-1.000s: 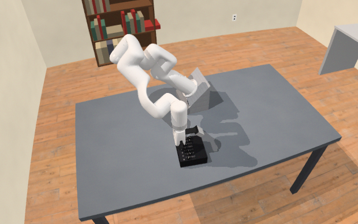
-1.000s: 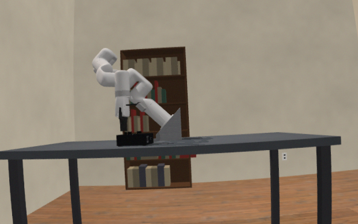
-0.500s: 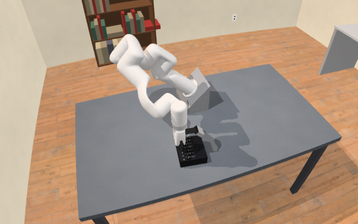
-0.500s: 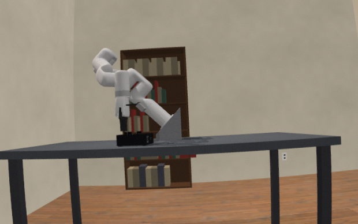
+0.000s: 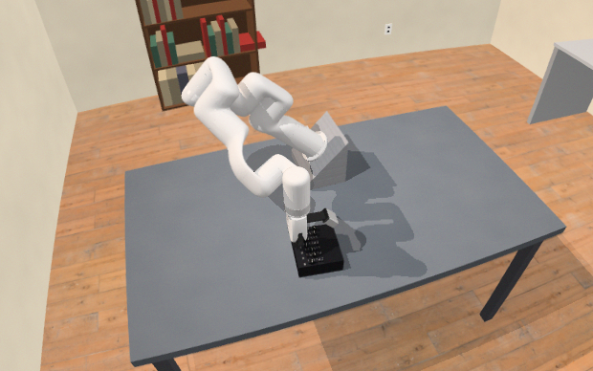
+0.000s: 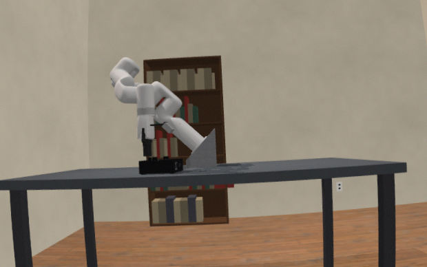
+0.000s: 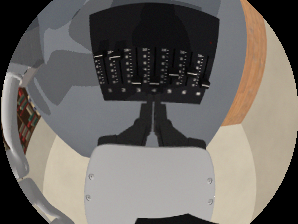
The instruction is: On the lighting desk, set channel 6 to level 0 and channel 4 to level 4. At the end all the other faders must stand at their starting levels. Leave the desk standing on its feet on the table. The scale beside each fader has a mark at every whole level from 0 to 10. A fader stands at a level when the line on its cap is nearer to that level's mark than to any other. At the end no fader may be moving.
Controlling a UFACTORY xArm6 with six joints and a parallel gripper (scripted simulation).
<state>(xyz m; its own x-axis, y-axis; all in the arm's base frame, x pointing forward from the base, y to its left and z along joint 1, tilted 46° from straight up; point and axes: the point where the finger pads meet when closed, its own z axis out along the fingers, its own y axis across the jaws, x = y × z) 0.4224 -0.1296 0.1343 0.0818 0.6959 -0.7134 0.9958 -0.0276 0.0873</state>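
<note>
Now: the fader 30 mm to the left of my hand and 30 mm below it.
</note>
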